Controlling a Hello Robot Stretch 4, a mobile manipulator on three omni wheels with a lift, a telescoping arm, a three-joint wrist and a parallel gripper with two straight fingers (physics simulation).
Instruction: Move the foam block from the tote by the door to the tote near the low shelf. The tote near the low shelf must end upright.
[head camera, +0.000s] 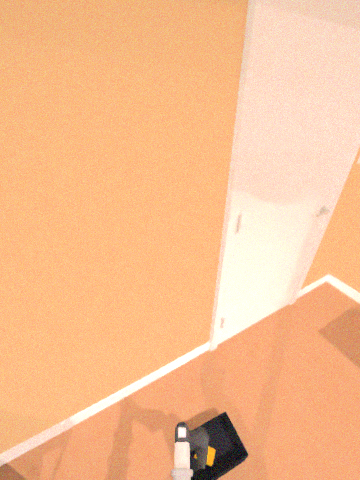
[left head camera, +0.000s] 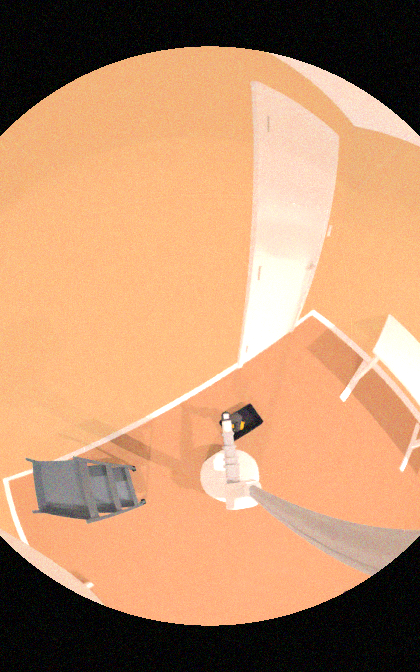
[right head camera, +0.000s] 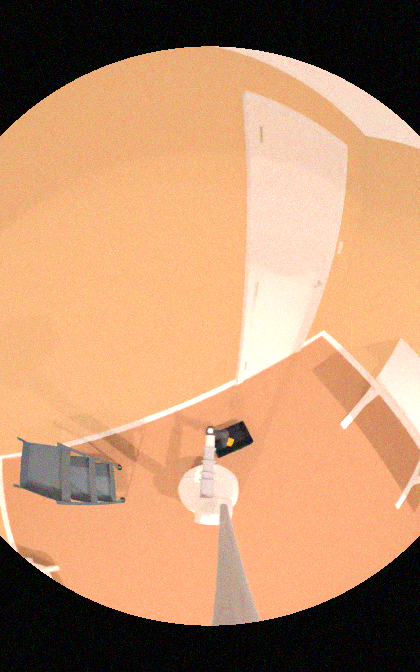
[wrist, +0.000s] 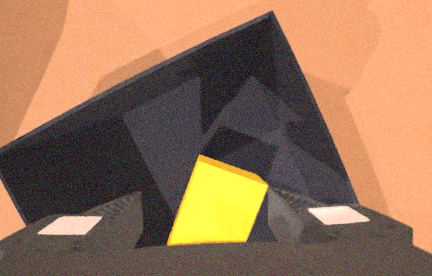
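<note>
The black tote by the door (head camera: 227, 434) (left head camera: 254, 417) (right head camera: 242, 434) (wrist: 240, 55) stands upright on the floor. The yellow foam block (head camera: 211, 456) (left head camera: 242, 425) (right head camera: 230, 442) (wrist: 217, 210) lies inside it, turned at an angle; its near end is hidden behind the gripper body in the wrist view. My gripper (head camera: 199, 447) (left head camera: 235, 423) (right head camera: 221, 439) (wrist: 205, 208) is open over the tote. In the wrist view the block shows between the two fingers, nearer the right one, with a gap at the left one. The tote near the low shelf does not show.
A white door (head camera: 267, 245) (left head camera: 287, 225) (right head camera: 290, 240) stands in the wall beyond the tote. A grey tiered cart or rack (left head camera: 57, 485) (right head camera: 42, 467) stands at the left by the wall. A white table (left head camera: 400, 352) (right head camera: 407, 375) stands at the right.
</note>
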